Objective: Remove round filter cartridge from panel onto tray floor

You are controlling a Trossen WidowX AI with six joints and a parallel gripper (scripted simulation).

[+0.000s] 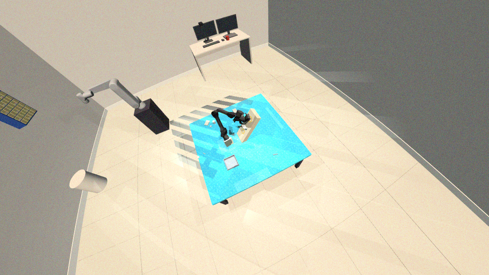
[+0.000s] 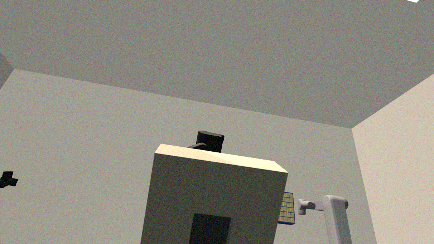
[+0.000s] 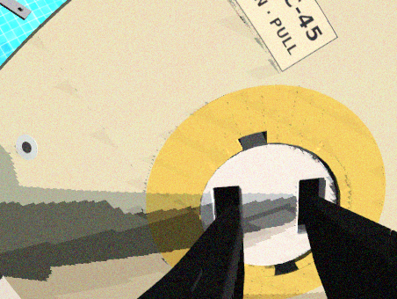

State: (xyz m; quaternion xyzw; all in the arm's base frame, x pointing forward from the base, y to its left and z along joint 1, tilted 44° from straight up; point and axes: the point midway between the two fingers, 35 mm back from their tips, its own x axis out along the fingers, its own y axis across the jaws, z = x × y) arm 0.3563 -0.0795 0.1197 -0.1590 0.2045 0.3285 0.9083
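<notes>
My gripper tip is 1 cm short of the white round filter cartridge and 1 cm above it. Also, from my gripper tip: grey tray 40 cm behind, 31 cm to the right, 27 cm below.
</notes>
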